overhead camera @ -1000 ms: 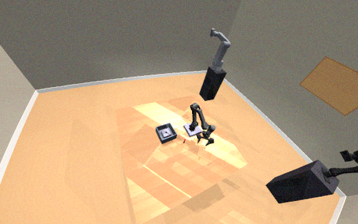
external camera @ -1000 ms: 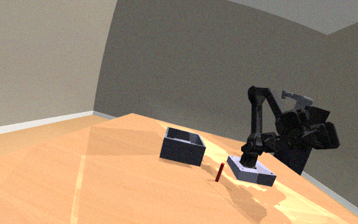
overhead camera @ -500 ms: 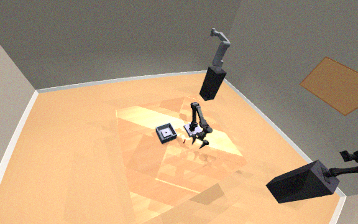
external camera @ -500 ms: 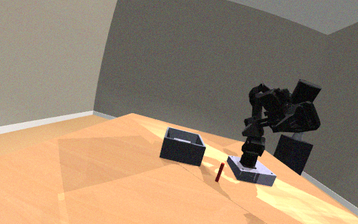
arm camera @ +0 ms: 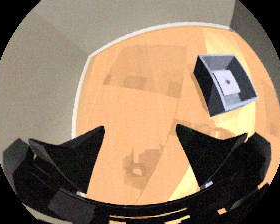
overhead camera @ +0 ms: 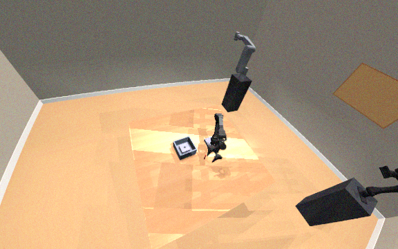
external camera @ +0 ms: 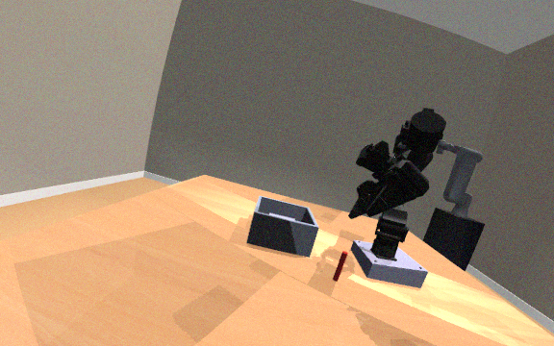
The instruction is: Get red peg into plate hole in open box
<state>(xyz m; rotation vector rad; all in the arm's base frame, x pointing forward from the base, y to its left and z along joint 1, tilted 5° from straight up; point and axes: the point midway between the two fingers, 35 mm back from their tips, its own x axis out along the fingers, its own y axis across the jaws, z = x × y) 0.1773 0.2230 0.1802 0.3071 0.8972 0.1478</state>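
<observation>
The red peg is 4 cm behind my gripper tip, 10 cm to the right of it and 16 cm below it. From my gripper tip the other things lie so: grey holed plate (12 cm ahead, 27 cm to the right, 16 cm below); dark box (12 cm ahead, 27 cm to the right, 18 cm below).
</observation>
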